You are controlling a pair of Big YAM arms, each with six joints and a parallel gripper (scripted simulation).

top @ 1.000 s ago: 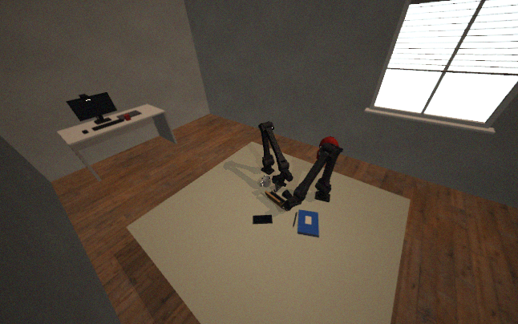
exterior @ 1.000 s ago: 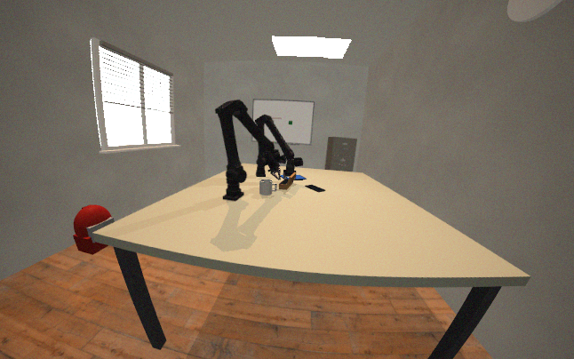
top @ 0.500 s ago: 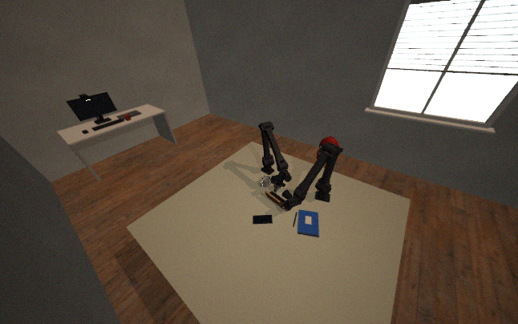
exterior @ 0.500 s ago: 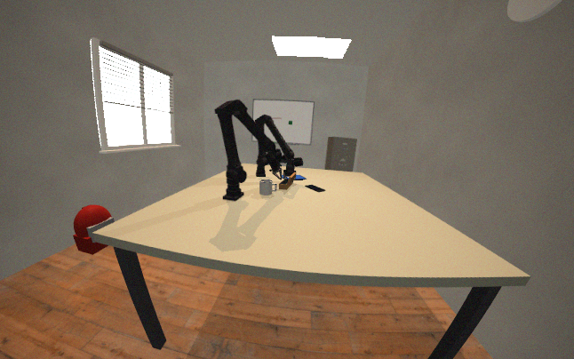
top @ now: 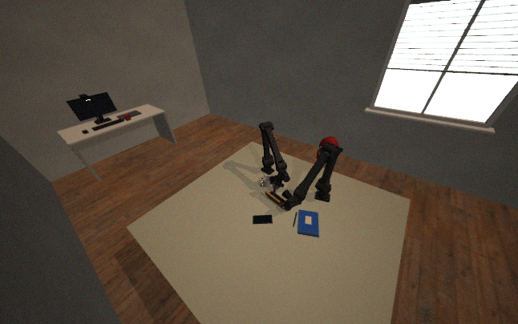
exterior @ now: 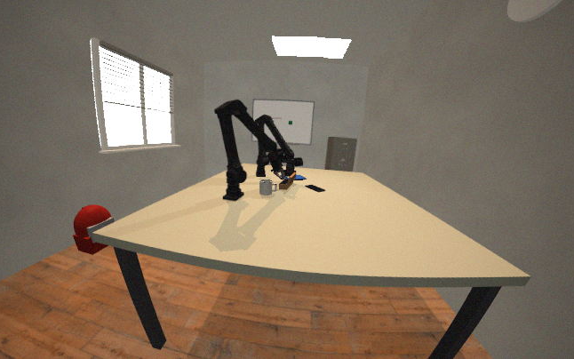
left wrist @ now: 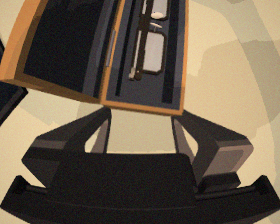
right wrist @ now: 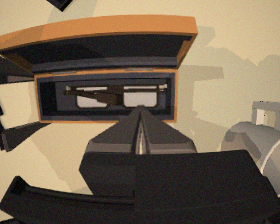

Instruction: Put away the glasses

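My right hand is 5 cm short of the glasses case, 4 cm to the right of it and 2 cm above it.
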